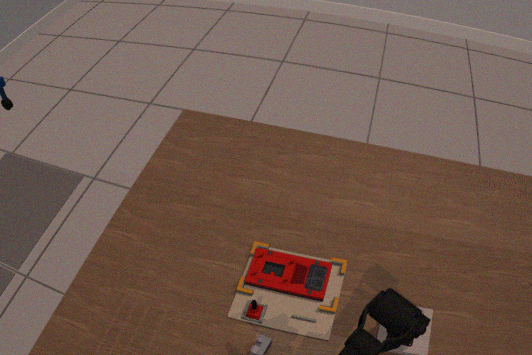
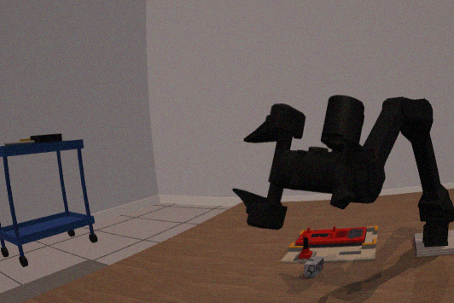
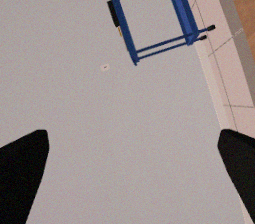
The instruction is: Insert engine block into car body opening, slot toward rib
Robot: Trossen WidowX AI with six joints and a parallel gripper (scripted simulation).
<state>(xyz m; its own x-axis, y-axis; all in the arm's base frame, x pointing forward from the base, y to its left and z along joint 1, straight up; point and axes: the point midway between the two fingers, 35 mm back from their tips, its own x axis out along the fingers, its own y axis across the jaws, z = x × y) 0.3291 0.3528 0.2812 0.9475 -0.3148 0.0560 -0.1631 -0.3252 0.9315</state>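
My gripper tip is now 27 cm above the engine block, 20 cm to the left of it and 6 cm past it.
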